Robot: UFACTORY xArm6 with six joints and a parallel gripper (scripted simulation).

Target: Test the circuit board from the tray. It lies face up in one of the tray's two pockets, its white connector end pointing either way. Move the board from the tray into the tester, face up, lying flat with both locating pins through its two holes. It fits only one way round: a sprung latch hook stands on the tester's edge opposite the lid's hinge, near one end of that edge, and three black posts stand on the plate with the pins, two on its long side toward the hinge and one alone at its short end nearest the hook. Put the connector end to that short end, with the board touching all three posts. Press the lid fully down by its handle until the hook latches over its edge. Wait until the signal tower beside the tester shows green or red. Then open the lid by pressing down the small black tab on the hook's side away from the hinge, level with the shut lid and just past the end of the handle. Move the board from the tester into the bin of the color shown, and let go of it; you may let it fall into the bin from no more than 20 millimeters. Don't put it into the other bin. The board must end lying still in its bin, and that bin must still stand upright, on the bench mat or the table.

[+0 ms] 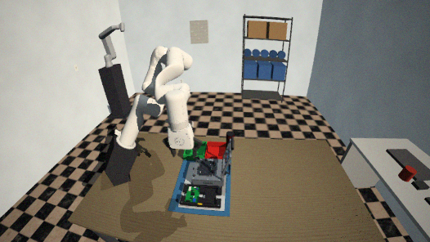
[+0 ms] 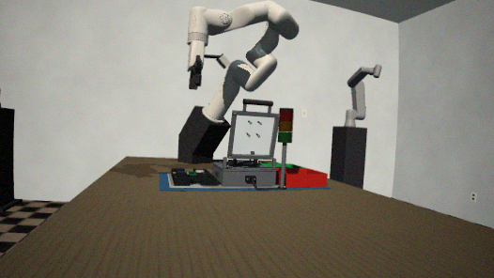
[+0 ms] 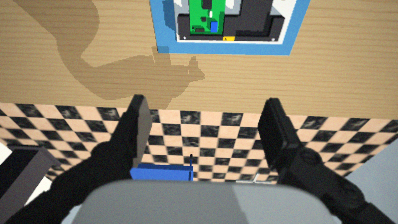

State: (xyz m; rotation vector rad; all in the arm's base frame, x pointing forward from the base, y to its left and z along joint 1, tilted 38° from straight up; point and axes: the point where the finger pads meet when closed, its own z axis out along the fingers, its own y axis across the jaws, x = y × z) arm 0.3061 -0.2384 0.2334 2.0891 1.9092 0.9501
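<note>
Now: the green circuit board 31 cm below my hand. The rest, counted from my hand: tester plate 6 cm ahead, 18 cm to the left, 26 cm below; black latch hook 23 cm to the left, 24 cm below; tester lid 18 cm ahead, 17 cm to the left, 15 cm below.
</note>
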